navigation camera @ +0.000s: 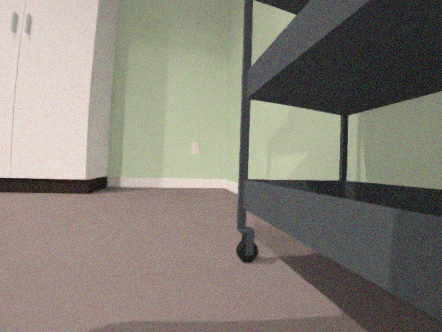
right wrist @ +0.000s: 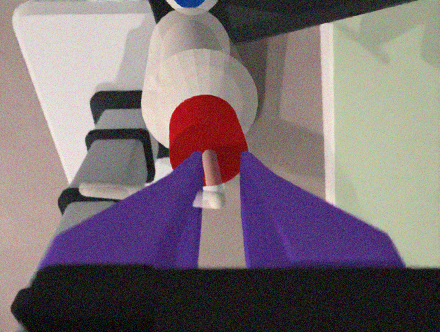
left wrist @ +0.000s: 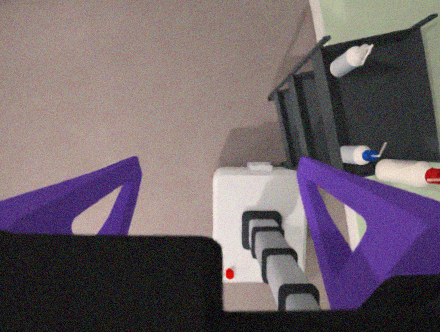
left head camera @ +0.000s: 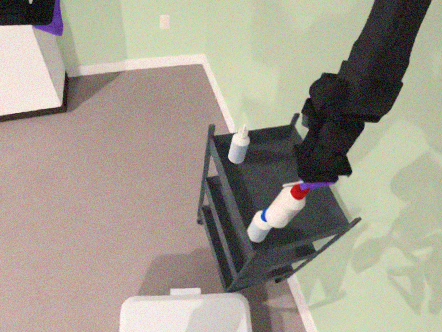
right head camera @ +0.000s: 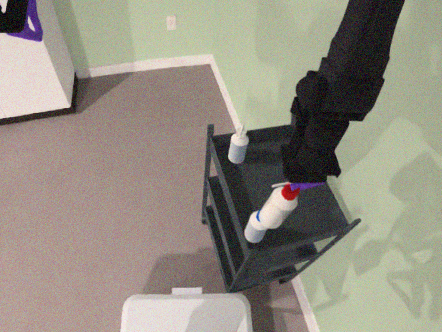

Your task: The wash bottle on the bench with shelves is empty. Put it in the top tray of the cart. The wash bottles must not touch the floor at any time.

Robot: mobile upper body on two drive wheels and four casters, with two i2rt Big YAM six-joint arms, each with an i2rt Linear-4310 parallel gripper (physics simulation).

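Frame: origin at the left arm's base, x ahead, y left, z up, level; millimetres.
Where they show: left gripper, fingertip midpoint: (left wrist: 219,165) (left head camera: 24,31) (right head camera: 7,38); right gripper, fingertip midpoint: (right wrist: 221,164) (left head camera: 305,187) (right head camera: 295,187).
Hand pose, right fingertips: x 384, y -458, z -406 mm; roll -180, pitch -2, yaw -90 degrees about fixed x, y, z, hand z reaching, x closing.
Each offset is from my right fingertips to the top centre of the thing. "spot": to the spot under its first point.
The red-capped wash bottle {dx +1, dy +20, dz +26 mm} (left head camera: 285,209) leans tilted in the top tray of the dark cart (left head camera: 271,199), its lower end against a blue-capped bottle {dx +45, dy +14, dz -167 mm} (left head camera: 258,226). My right gripper (left head camera: 314,185) is just above the red cap. In the right wrist view the right gripper's fingers (right wrist: 220,167) are nearly shut, a narrow gap apart on either side of the bottle's thin nozzle stem {spot: dx +5, dy +4, dz +11 mm} (right wrist: 212,171), not gripping it. My left gripper (left wrist: 219,165) is wide open and empty, held high away from the cart; it also shows in the left head view (left head camera: 49,21).
A third white-capped bottle {dx +322, dy +56, dz -167 mm} (left head camera: 238,147) stands at the tray's far corner. The cart stands against the green wall, with a caster {spot: dx +355, dy +136, dz -968 mm} (navigation camera: 247,249) on the floor. My white base (left head camera: 183,312) is just in front of it. A white cabinet (left head camera: 28,71) stands at the far left.
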